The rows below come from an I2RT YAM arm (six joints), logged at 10 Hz.
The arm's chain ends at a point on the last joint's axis. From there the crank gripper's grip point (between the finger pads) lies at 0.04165 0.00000 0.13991 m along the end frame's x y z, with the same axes.
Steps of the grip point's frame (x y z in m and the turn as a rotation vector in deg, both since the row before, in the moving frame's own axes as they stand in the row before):
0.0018, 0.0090, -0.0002, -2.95, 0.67, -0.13
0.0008, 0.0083, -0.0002, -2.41, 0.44, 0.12
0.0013, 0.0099, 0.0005, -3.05, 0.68, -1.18
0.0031, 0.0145, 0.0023, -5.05, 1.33, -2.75
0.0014, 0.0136, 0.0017, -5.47, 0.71, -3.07
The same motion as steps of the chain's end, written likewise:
0.0002, 0.0019, 0.0005, -2.95, 0.67, -0.13
-0.0003, 0.0023, 0.0002, -2.41, 0.44, 0.12
-0.0004, 0.0033, 0.0012, -3.05, 0.68, -1.18
-0.0004, 0.0043, 0.0038, -5.05, 1.33, -2.75
-0.0006, 0.0026, 0.0028, -5.47, 0.71, -3.07

